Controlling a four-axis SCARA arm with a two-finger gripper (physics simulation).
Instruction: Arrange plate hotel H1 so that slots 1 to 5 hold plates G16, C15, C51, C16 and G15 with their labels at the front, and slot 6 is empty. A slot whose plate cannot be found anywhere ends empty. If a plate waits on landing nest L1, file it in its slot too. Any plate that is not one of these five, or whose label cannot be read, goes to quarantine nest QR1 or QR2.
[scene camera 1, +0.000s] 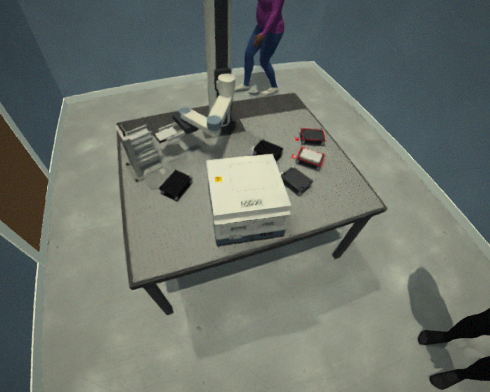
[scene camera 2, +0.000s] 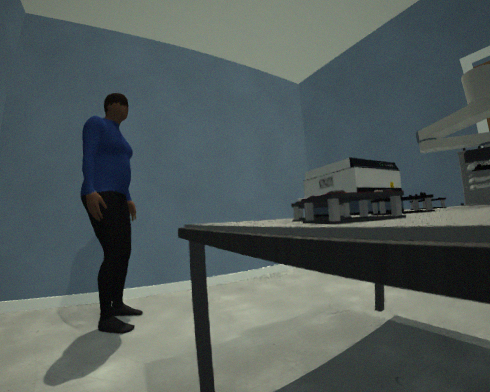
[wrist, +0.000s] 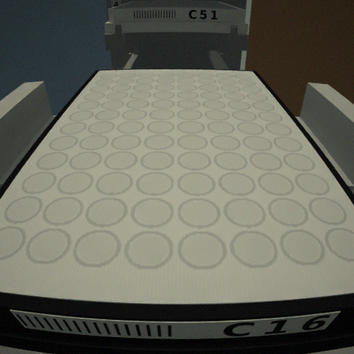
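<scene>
My gripper (scene camera 1: 167, 133) (wrist: 175, 101) is shut on plate C16 (wrist: 185, 172), a pale plate with a black edge, held level with its label towards the wrist camera. In scene camera 1 the plate (scene camera 1: 166, 132) is outside hotel H1 (scene camera 1: 129, 152) (scene camera 2: 465, 180), on its arm side. Beyond it in the wrist view, plate C51 (wrist: 177, 16) sits in the hotel, label facing the camera. A figure 4 shows above its left end; which slot it marks is unclear. Labels of the other hotel plates cannot be read. A white plate (scene camera 1: 311, 156) lies on the nearer red-edged nest (scene camera 1: 300, 163).
Another red-edged nest (scene camera 1: 312, 135) stands behind. Black stands (scene camera 1: 176, 184) (scene camera 1: 268, 149) and a dark grey one (scene camera 1: 297, 180) surround the large white instrument (scene camera 1: 247, 185) (scene camera 2: 377, 177) on the table (scene camera 1: 165, 240). One person (scene camera 1: 270, 22) is behind the table; another (scene camera 2: 107, 155) shows in scene camera 2.
</scene>
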